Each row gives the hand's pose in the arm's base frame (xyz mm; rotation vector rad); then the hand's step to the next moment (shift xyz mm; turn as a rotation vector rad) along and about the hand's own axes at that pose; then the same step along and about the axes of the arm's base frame.
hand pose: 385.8 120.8 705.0 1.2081 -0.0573 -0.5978
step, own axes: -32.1 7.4 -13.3 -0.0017 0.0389 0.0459
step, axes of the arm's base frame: -19.5 27.9 10.2 -0.0019 -0.0300 0.0521
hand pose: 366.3 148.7 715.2 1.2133 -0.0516 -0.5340
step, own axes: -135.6 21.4 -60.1 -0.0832 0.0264 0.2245
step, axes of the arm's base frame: -92.0 114.4 30.1 -0.1344 -0.1554 0.1257
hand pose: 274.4 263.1 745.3 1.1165 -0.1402 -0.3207
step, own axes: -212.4 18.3 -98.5 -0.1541 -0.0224 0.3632
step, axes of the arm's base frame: -170.9 160.3 -16.0 -0.2478 -0.2711 0.1458
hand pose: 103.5 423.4 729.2 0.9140 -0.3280 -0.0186
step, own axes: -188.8 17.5 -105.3 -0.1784 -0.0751 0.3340
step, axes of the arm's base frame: -151.3 121.4 -96.9 -0.2560 -0.2771 0.0816
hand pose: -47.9 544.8 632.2 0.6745 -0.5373 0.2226
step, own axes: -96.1 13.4 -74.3 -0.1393 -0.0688 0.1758
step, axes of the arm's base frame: -56.1 55.8 -93.1 -0.1623 -0.1694 0.0029
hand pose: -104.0 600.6 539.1 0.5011 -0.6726 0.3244
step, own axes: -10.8 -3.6 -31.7 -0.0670 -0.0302 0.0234
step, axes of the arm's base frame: 9.8 12.7 -29.6 -0.0482 -0.0461 -0.0387
